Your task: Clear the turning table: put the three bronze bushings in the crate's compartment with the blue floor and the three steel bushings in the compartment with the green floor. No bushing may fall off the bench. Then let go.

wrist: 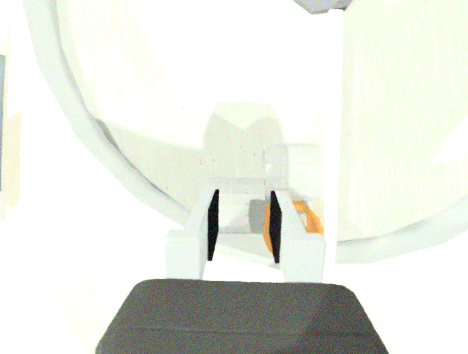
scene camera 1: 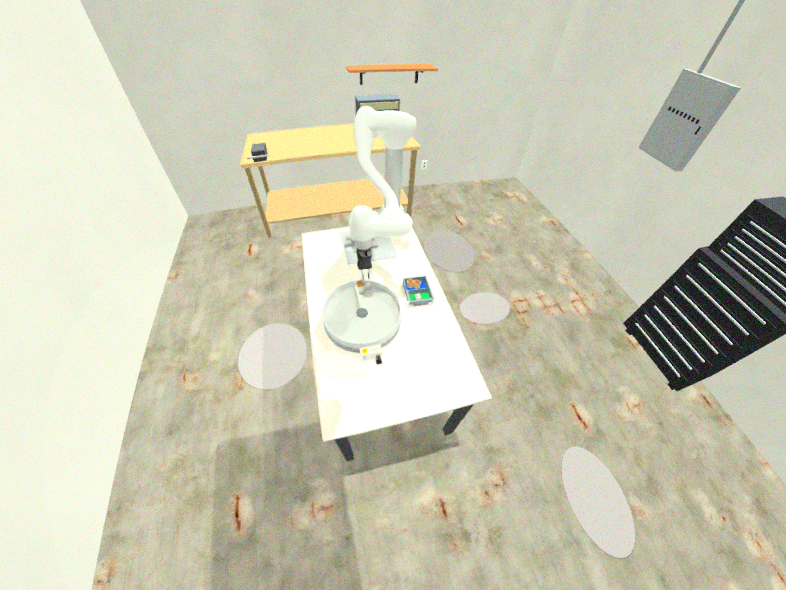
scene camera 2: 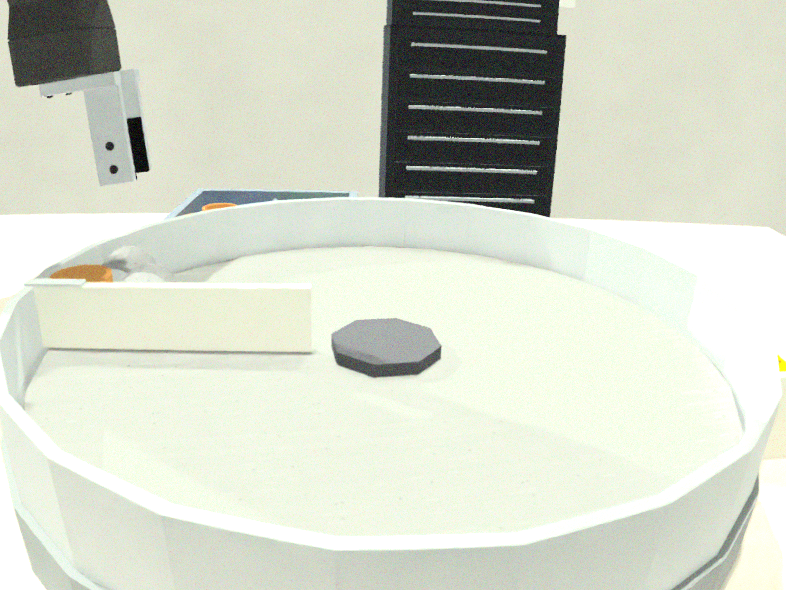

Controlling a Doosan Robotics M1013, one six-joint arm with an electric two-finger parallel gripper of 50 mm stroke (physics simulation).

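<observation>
The turning table has a raised rim. A bronze bushing stands near the rim beside the white barrier. One pale steel bushing lies by the barrier; another steel bushing shows below the finger gap. My gripper is partly open and empty above them; its right finger partly covers the bronze one in the wrist view. The crate holds bronze bushings on blue and a pale steel bushing on green.
The bench carries the turning table and the crate beside it. A dark hub sits at the disc's centre. A small box with a yellow mark is at the front rim. A black drawer cabinet stands beyond the bench.
</observation>
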